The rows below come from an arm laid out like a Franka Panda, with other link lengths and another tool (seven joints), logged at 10 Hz.
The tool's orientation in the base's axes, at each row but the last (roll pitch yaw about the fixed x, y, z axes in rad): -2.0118 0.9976 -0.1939; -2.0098 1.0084 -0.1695; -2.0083 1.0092 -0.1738; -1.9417 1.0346 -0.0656; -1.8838 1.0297 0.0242; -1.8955 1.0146 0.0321
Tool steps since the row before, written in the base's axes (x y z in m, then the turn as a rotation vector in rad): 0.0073 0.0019 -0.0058 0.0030 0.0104 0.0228; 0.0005 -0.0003 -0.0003 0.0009 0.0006 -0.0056; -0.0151 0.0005 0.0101 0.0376 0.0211 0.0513; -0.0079 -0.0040 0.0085 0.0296 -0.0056 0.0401; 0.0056 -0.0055 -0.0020 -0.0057 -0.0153 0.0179; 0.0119 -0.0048 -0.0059 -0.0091 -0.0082 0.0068
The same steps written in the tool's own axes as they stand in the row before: 0.0086 -0.0037 0.0019 -0.0186 -0.0165 0.0041; 0.0005 -0.0002 -0.0003 0.0052 0.0018 0.0017; -0.0165 0.0075 0.0012 -0.0256 -0.0619 0.0012; -0.0112 0.0037 -0.0034 -0.0192 -0.0417 -0.0201; 0.0045 -0.0017 -0.0065 -0.0185 0.0008 -0.0157; 0.0112 -0.0048 -0.0071 -0.0107 0.0067 -0.0061
